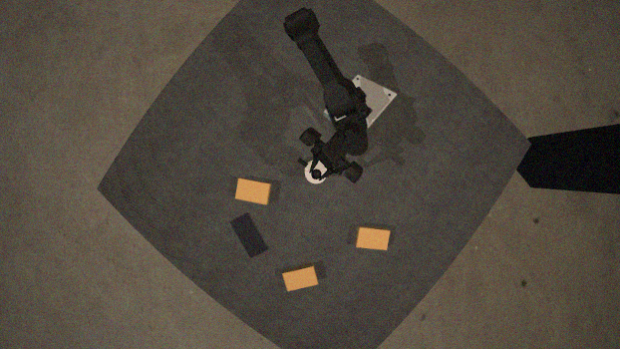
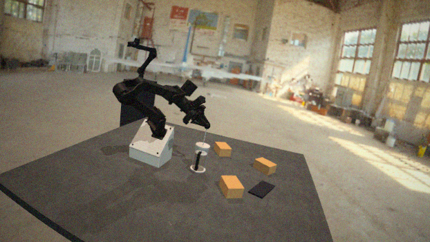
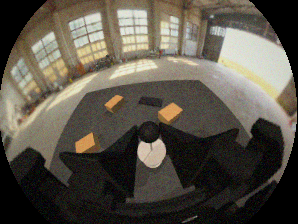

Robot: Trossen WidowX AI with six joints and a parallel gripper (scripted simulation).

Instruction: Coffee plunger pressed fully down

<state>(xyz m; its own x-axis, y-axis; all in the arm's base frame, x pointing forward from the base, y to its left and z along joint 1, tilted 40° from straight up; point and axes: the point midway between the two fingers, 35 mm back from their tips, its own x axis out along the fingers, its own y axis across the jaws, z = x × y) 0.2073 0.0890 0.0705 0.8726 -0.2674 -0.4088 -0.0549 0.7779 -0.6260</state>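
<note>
The coffee press lies 12 cm below my gripper tip, 2 cm to the right of it and 1 cm behind it. From my gripper tip the other things lie so: flat black pad (31 cm ahead, 23 cm below, 3 cm to the right).
</note>
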